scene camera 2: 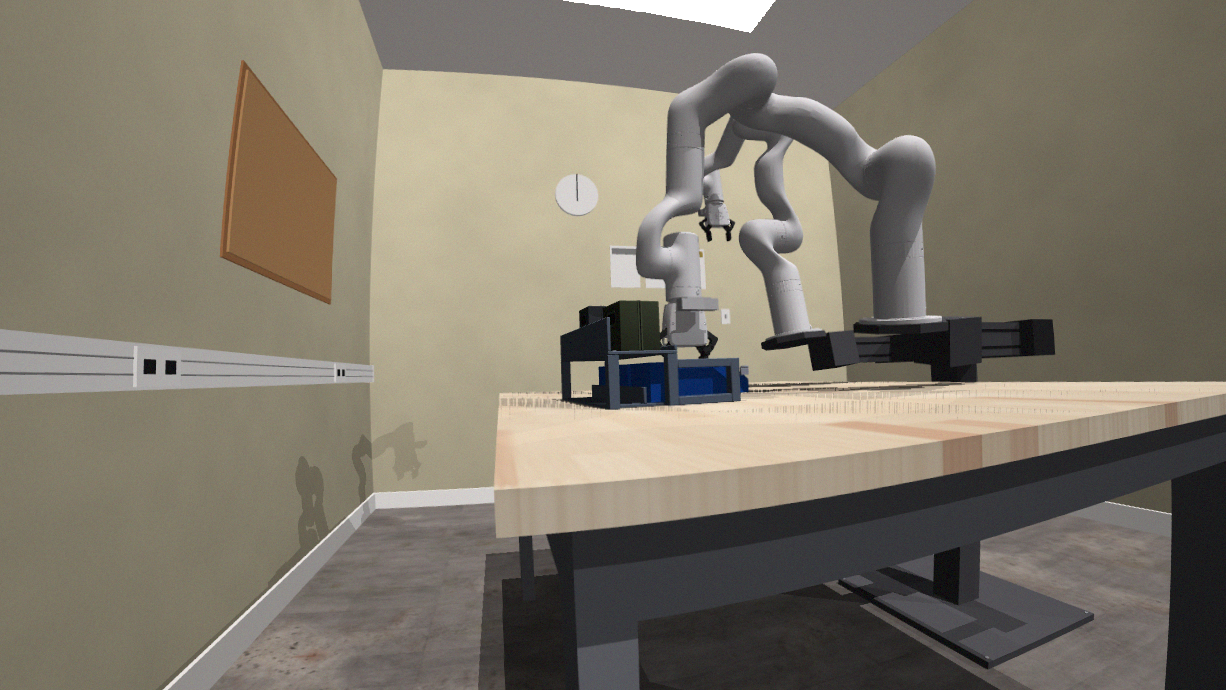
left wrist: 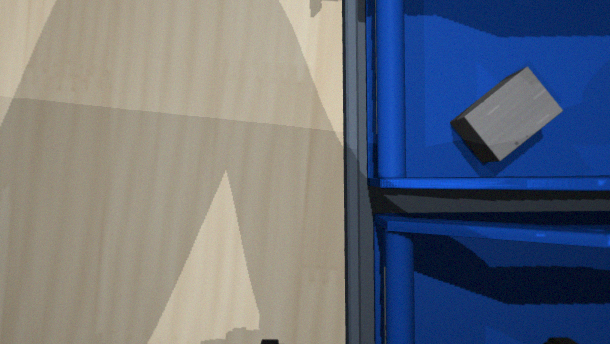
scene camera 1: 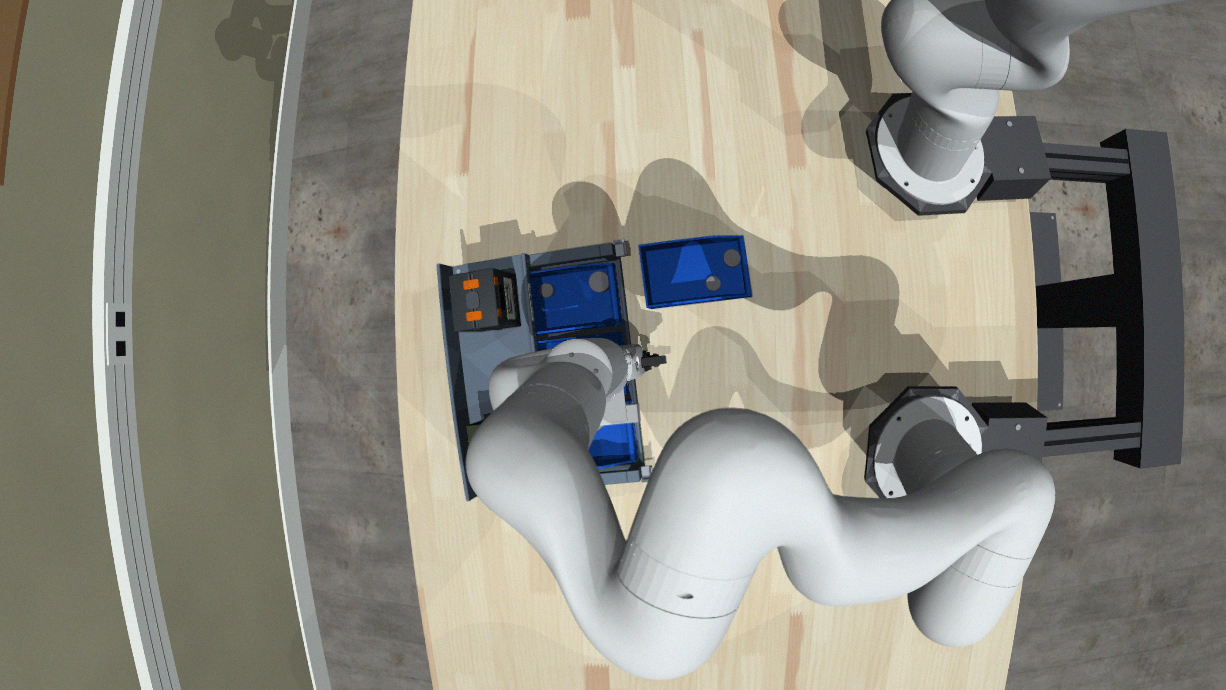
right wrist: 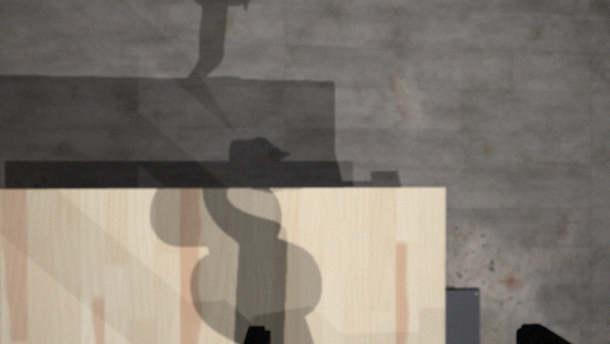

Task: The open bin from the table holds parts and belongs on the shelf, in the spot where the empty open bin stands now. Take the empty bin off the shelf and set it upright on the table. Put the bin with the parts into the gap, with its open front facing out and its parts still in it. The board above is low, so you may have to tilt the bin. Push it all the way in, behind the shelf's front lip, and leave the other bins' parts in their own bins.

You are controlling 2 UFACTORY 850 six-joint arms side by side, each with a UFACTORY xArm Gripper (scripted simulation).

Scene:
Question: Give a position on a square grey part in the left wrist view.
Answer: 516,108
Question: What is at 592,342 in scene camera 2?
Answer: A grey shelf.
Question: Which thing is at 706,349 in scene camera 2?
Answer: My left gripper.

